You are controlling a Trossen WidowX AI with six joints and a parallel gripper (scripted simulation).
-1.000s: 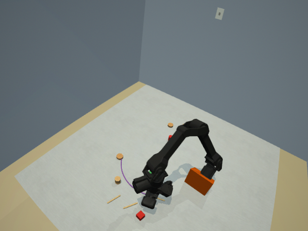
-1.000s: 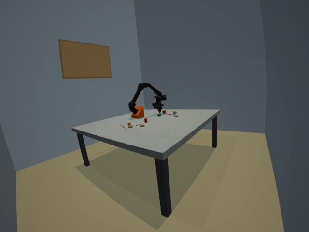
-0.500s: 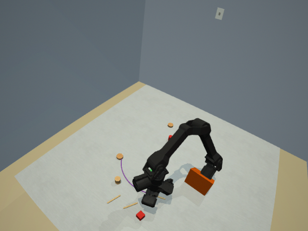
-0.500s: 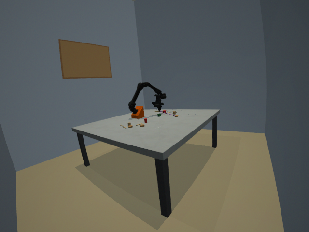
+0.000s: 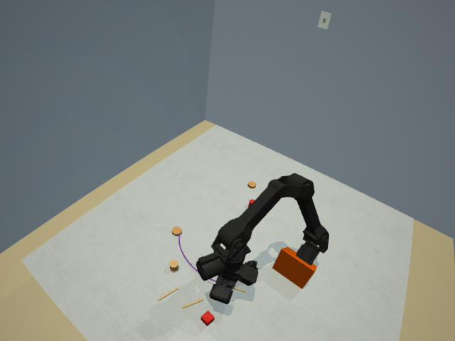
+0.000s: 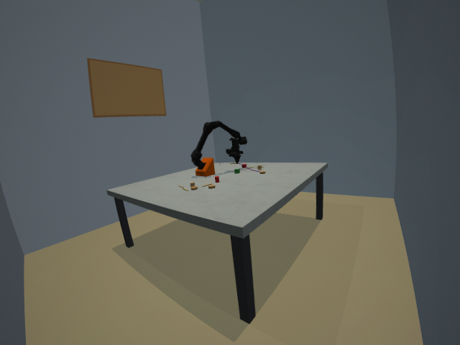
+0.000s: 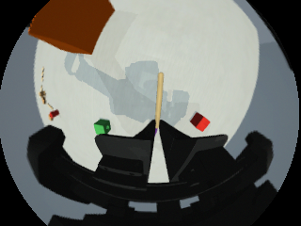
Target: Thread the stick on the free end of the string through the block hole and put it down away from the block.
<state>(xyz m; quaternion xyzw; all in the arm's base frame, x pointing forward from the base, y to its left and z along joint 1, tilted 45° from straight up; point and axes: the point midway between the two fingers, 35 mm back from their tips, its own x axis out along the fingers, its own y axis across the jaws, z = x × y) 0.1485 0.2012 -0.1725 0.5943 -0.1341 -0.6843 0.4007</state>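
Now: the thin wooden stick 10 mm behind my gripper tip and 10 mm to the right of it. The rest, counted from my gripper tip: red cube (30 mm behind, 110 mm to the left, 40 mm below); then red cylinder (190 mm ahead, 390 mm to the right, 40 mm below); then green block (100 mm ahead, 110 mm to the right, 40 mm below).
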